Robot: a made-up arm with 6 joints. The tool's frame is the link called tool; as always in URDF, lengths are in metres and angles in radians. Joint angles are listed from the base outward.
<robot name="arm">
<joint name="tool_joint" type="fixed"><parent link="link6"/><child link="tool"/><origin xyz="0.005 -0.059 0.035" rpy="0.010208 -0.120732 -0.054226"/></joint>
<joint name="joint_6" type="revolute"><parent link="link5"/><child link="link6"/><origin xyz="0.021 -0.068 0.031"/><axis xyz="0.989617 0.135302 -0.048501"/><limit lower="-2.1" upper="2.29"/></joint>
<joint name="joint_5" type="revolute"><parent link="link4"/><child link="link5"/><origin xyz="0.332 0.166 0.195"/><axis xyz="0 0 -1"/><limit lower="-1.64" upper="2.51"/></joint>
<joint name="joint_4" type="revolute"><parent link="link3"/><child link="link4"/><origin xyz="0.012 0.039 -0.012"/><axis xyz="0 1 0"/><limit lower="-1.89" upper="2.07"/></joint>
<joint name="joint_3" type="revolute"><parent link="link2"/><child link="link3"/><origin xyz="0.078 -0.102 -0.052"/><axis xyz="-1 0 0"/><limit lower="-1.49" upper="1.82"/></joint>
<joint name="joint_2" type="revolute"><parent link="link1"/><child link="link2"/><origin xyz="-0.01 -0.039 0.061"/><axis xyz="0 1 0"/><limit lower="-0.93" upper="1.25"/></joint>
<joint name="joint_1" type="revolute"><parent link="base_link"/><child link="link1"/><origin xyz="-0.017 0.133 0.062"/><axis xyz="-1 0 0"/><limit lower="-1.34" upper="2.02"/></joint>
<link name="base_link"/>
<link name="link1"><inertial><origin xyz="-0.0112 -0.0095 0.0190"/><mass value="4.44"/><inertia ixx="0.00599" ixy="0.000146" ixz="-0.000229" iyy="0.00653" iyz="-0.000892" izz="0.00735"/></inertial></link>
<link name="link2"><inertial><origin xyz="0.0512 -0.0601 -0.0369"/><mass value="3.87"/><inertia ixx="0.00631" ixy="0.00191" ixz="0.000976" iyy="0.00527" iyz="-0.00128" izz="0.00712"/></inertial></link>
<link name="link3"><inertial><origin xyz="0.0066 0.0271 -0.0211"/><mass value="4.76"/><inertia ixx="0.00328" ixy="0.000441" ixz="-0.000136" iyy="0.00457" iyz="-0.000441" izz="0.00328"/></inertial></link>
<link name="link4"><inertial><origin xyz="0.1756 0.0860 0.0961"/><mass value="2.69"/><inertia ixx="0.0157" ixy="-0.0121" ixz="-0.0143" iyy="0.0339" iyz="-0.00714" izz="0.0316"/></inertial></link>
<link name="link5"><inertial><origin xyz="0.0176 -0.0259 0.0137"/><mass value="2"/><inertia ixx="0.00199" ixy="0.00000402" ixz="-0.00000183" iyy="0.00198" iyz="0.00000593" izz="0.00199"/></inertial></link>
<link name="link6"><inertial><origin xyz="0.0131 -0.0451 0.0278"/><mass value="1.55"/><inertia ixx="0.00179" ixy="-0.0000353" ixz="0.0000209" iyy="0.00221" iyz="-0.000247" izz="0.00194"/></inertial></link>
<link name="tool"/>
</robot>
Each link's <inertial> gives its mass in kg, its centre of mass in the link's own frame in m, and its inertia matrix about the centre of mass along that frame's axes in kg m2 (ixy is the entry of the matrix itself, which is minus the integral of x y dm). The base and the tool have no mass. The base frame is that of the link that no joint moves.
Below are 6 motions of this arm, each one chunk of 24 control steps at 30 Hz.
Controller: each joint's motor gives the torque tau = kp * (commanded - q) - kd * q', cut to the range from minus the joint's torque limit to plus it. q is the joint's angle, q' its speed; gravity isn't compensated. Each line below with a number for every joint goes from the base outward.
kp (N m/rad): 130 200 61 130 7.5 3.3
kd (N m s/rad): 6.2 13 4 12 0.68 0.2
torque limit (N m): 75 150 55 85 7.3 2.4
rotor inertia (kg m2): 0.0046 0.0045 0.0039 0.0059 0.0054 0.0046
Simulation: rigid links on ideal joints. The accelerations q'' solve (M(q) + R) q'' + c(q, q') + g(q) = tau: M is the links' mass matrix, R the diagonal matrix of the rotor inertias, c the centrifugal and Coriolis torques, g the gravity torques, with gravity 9.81 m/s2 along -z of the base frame. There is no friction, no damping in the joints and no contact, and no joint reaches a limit. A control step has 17 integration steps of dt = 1/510 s. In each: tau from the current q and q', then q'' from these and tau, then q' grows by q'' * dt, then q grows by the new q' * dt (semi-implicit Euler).
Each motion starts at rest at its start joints. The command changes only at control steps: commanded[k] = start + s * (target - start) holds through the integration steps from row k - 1 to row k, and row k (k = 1, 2, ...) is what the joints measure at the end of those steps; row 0 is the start. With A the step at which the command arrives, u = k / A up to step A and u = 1 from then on. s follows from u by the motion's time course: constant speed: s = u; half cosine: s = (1 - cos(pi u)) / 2; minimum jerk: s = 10 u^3 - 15 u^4 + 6 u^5; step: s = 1 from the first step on.
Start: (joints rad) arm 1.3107 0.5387 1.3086 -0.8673 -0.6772 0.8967
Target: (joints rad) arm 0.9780 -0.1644 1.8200 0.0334 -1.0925 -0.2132
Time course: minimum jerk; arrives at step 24
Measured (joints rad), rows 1 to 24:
1: 1.2981 0.5399 1.3125 -0.8639 -0.7078 0.8861
2: 1.2773 0.5417 1.3170 -0.8604 -0.7698 0.8595
3: 1.2575 0.5414 1.3208 -0.8587 -0.8326 0.8206
4: 1.2397 0.5373 1.3259 -0.8571 -0.8808 0.7730
5: 1.2226 0.5280 1.3340 -0.8529 -0.9121 0.7202
6: 1.2048 0.5128 1.3461 -0.8436 -0.9309 0.6637
7: 1.1851 0.4914 1.3629 -0.8272 -0.9435 0.6033
8: 1.1633 0.4638 1.3844 -0.8026 -0.9552 0.5378
9: 1.1393 0.4306 1.4108 -0.7697 -0.9701 0.4661
10: 1.1136 0.3926 1.4416 -0.7287 -0.9903 0.3877
11: 1.0869 0.3509 1.4765 -0.6806 -1.0167 0.3038
12: 1.0598 0.3067 1.5145 -0.6265 -1.0491 0.2169
13: 1.0332 0.2611 1.5544 -0.5677 -1.0861 0.1305
14: 1.0077 0.2153 1.5946 -0.5059 -1.1254 0.0490
15: 0.9841 0.1700 1.6336 -0.4424 -1.1643 -0.0236
16: 0.9630 0.1262 1.6697 -0.3789 -1.1996 -0.0846
17: 0.9446 0.0843 1.7014 -0.3169 -1.2288 -0.1327
18: 0.9292 0.0448 1.7276 -0.2582 -1.2499 -0.1685
19: 0.9170 0.0083 1.7474 -0.2043 -1.2617 -0.1933
20: 0.9079 -0.0245 1.7605 -0.1567 -1.2640 -0.2091
21: 0.9017 -0.0529 1.7671 -0.1167 -1.2575 -0.2181
22: 0.8983 -0.0761 1.7679 -0.0852 -1.2437 -0.2225
23: 0.8968 -0.0937 1.7641 -0.0625 -1.2254 -0.2248
24: 0.8964 -0.1053 1.7572 -0.0485 -1.2058 -0.2280

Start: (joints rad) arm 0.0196 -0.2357 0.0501 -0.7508 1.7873 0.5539
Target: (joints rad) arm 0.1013 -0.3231 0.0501 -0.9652 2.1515 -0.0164
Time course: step
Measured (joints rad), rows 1 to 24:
1: 0.0087 -0.2263 0.0657 -0.7793 1.8178 0.4989
2: -0.0078 -0.2278 0.0990 -0.8225 1.8788 0.3852
3: -0.0093 -0.2383 0.1293 -0.8675 1.9457 0.2647
4: 0.0043 -0.2537 0.1547 -0.9090 2.0075 0.1642
5: 0.0262 -0.2697 0.1790 -0.9450 2.0607 0.0947
6: 0.0496 -0.2831 0.2056 -0.9746 2.1048 0.0573
7: 0.0709 -0.2923 0.2358 -0.9976 2.1405 0.0476
8: 0.0885 -0.2968 0.2686 -1.0138 2.1692 0.0577
9: 0.1024 -0.2975 0.3023 -1.0237 2.1929 0.0789
10: 0.1130 -0.2955 0.3344 -1.0283 2.2128 0.1037
11: 0.1208 -0.2920 0.3631 -1.0290 2.2300 0.1269
12: 0.1263 -0.2879 0.3869 -1.0271 2.2446 0.1456
13: 0.1298 -0.2841 0.4048 -1.0239 2.2564 0.1586
14: 0.1314 -0.2810 0.4165 -1.0204 2.2650 0.1663
15: 0.1314 -0.2786 0.4221 -1.0172 2.2701 0.1693
16: 0.1298 -0.2771 0.4221 -1.0145 2.2719 0.1685
17: 0.1270 -0.2764 0.4173 -1.0125 2.2704 0.1650
18: 0.1230 -0.2762 0.4085 -1.0111 2.2660 0.1596
19: 0.1181 -0.2764 0.3968 -1.0103 2.2593 0.1531
20: 0.1126 -0.2770 0.3832 -1.0098 2.2508 0.1463
21: 0.1068 -0.2777 0.3685 -1.0097 2.2409 0.1395
22: 0.1009 -0.2784 0.3537 -1.0097 2.2302 0.1334
23: 0.0953 -0.2792 0.3395 -1.0098 2.2192 0.1282
24: 0.0900 -0.2799 0.3266 -1.0100 2.2084 0.1241

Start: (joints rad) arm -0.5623 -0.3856 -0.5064 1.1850 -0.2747 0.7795
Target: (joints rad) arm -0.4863 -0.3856 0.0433 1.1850 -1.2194 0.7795
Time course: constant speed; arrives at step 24
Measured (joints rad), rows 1 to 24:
1: -0.5852 -0.3782 -0.4901 1.1861 -0.2743 0.7783
2: -0.6147 -0.3629 -0.4482 1.1860 -0.2785 0.7847
3: -0.6277 -0.3463 -0.3889 1.1885 -0.2908 0.7913
4: -0.6236 -0.3292 -0.3222 1.1971 -0.3146 0.7903
5: -0.6104 -0.3110 -0.2546 1.2124 -0.3519 0.7845
6: -0.5956 -0.2919 -0.1892 1.2321 -0.4011 0.7805
7: -0.5829 -0.2728 -0.1276 1.2539 -0.4572 0.7832
8: -0.5727 -0.2548 -0.0712 1.2757 -0.5143 0.7933
9: -0.5644 -0.2389 -0.0211 1.2962 -0.5679 0.8087
10: -0.5576 -0.2259 0.0220 1.3142 -0.6155 0.8260
11: -0.5518 -0.2163 0.0582 1.3289 -0.6568 0.8421
12: -0.5470 -0.2105 0.0880 1.3397 -0.6928 0.8545
13: -0.5433 -0.2083 0.1121 1.3465 -0.7255 0.8616
14: -0.5407 -0.2095 0.1315 1.3493 -0.7564 0.8631
15: -0.5391 -0.2134 0.1470 1.3486 -0.7870 0.8595
16: -0.5384 -0.2195 0.1595 1.3450 -0.8182 0.8520
17: -0.5385 -0.2269 0.1698 1.3393 -0.8503 0.8422
18: -0.5389 -0.2349 0.1786 1.3321 -0.8835 0.8317
19: -0.5396 -0.2428 0.1868 1.3244 -0.9178 0.8217
20: -0.5402 -0.2501 0.1953 1.3168 -0.9529 0.8132
21: -0.5405 -0.2563 0.2046 1.3099 -0.9887 0.8068
22: -0.5406 -0.2612 0.2155 1.3040 -1.0251 0.8027
23: -0.5401 -0.2647 0.2283 1.2995 -1.0618 0.8006
24: -0.5393 -0.2666 0.2434 1.2965 -1.0988 0.8004

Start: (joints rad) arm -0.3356 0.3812 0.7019 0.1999 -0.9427 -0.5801
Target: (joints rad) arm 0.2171 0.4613 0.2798 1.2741 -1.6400 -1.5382
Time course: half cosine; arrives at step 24
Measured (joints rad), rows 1 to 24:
1: -0.3520 0.3830 0.7118 0.2126 -0.9328 -0.5767
2: -0.3701 0.3952 0.7278 0.2322 -0.9304 -0.5567
3: -0.3777 0.4137 0.7459 0.2565 -0.9516 -0.5385
4: -0.3741 0.4344 0.7631 0.2873 -0.9946 -0.5350
5: -0.3616 0.4553 0.7763 0.3254 -1.0513 -0.5461
6: -0.3426 0.4750 0.7832 0.3707 -1.1123 -0.5655
7: -0.3189 0.4924 0.7826 0.4223 -1.1700 -0.5865
8: -0.2915 0.5067 0.7740 0.4790 -1.2196 -0.6061
9: -0.2611 0.5174 0.7579 0.5395 -1.2593 -0.6246
10: -0.2283 0.5244 0.7358 0.6024 -1.2899 -0.6451
11: -0.1937 0.5281 0.7093 0.6662 -1.3135 -0.6715
12: -0.1579 0.5290 0.6800 0.7301 -1.3327 -0.7066
13: -0.1218 0.5282 0.6492 0.7932 -1.3501 -0.7515
14: -0.0863 0.5264 0.6180 0.8551 -1.3679 -0.8052
15: -0.0523 0.5243 0.5870 0.9151 -1.3872 -0.8651
16: -0.0203 0.5227 0.5567 0.9731 -1.4087 -0.9279
17: 0.0091 0.5218 0.5276 1.0286 -1.4321 -0.9905
18: 0.0353 0.5219 0.5000 1.0813 -1.4569 -1.0500
19: 0.0581 0.5230 0.4744 1.1304 -1.4821 -1.1044
20: 0.0772 0.5251 0.4510 1.1755 -1.5066 -1.1522
21: 0.0925 0.5279 0.4302 1.2158 -1.5293 -1.1928
22: 0.1037 0.5312 0.4125 1.2506 -1.5493 -1.2257
23: 0.1108 0.5346 0.3981 1.2791 -1.5658 -1.2508
24: 0.1139 0.5379 0.3873 1.3007 -1.5782 -1.2677

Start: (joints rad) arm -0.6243 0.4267 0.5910 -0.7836 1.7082 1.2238
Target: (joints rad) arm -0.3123 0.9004 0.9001 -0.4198 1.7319 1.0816
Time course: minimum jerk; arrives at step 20
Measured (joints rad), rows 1 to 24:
1: -0.6417 0.4343 0.6044 -0.7764 1.6999 1.2302
2: -0.6608 0.4486 0.6263 -0.7637 1.6842 1.2476
3: -0.6653 0.4624 0.6481 -0.7498 1.6706 1.2695
4: -0.6567 0.4760 0.6692 -0.7352 1.6647 1.2893
5: -0.6402 0.4919 0.6910 -0.7195 1.6667 1.3029
6: -0.6196 0.5120 0.7143 -0.7014 1.6746 1.3091
7: -0.5965 0.5374 0.7396 -0.6800 1.6856 1.3092
8: -0.5709 0.5678 0.7670 -0.6548 1.6976 1.3059
9: -0.5428 0.6028 0.7966 -0.6254 1.7098 1.3020
10: -0.5123 0.6411 0.8287 -0.5919 1.7219 1.3002
11: -0.4800 0.6815 0.8636 -0.5549 1.7346 1.3020
12: -0.4465 0.7227 0.9015 -0.5155 1.7484 1.3078
13: -0.4130 0.7631 0.9421 -0.4752 1.7644 1.3172
14: -0.3804 0.8016 0.9848 -0.4354 1.7832 1.3289
15: -0.3499 0.8368 1.0285 -0.3978 1.8051 1.3411
16: -0.3226 0.8676 1.0713 -0.3640 1.8298 1.3519
17: -0.2993 0.8933 1.1112 -0.3351 1.8564 1.3597
18: -0.2807 0.9131 1.1459 -0.3119 1.8834 1.3637
19: -0.2674 0.9271 1.1732 -0.2946 1.9086 1.3636
20: -0.2597 0.9354 1.1913 -0.2828 1.9301 1.3605
21: -0.2575 0.9391 1.1990 -0.2757 1.9459 1.3554
22: -0.2602 0.9394 1.1963 -0.2726 1.9546 1.3490
23: -0.2669 0.9372 1.1847 -0.2726 1.9557 1.3419
24: -0.2765 0.9335 1.1662 -0.2752 1.9496 1.3339

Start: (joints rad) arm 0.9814 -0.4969 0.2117 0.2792 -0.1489 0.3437
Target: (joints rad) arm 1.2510 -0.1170 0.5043 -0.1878 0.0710 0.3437
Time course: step
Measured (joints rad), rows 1 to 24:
1: 1.0109 -0.3741 0.2266 0.1339 -0.1353 0.3748
2: 1.0884 -0.2725 0.3013 0.0166 -0.0522 0.3944
3: 1.1865 -0.2061 0.4019 -0.0662 0.0058 0.3727
4: 1.2806 -0.1642 0.5092 -0.1320 0.0098 0.2921
5: 1.3530 -0.1357 0.6058 -0.1851 -0.0247 0.1567
6: 1.3959 -0.1128 0.6826 -0.2243 -0.0741 -0.0005
7: 1.4113 -0.0923 0.7373 -0.2486 -0.1209 -0.1355
8: 1.4067 -0.0741 0.7709 -0.2593 -0.1560 -0.2154
9: 1.3905 -0.0596 0.7848 -0.2596 -0.1779 -0.2290
10: 1.3693 -0.0504 0.7810 -0.2534 -0.1894 -0.1856
11: 1.3478 -0.0472 0.7625 -0.2446 -0.1936 -0.1053
12: 1.3284 -0.0496 0.7337 -0.2359 -0.1917 -0.0105
13: 1.3123 -0.0562 0.6993 -0.2290 -0.1837 0.0802
14: 1.3001 -0.0652 0.6643 -0.2248 -0.1695 0.1541
15: 1.2917 -0.0751 0.6328 -0.2234 -0.1500 0.2056
16: 1.2871 -0.0844 0.6075 -0.2244 -0.1268 0.2344
17: 1.2858 -0.0923 0.5898 -0.2272 -0.1024 0.2443
18: 1.2874 -0.0982 0.5801 -0.2309 -0.0791 0.2407
19: 1.2911 -0.1018 0.5777 -0.2346 -0.0593 0.2289
20: 1.2963 -0.1033 0.5813 -0.2379 -0.0444 0.2134
21: 1.3021 -0.1029 0.5895 -0.2402 -0.0352 0.1971
22: 1.3078 -0.1007 0.6005 -0.2414 -0.0317 0.1822
23: 1.3128 -0.0974 0.6129 -0.2414 -0.0334 0.1696
24: 1.3166 -0.0933 0.6252 -0.2403 -0.0392 0.1602

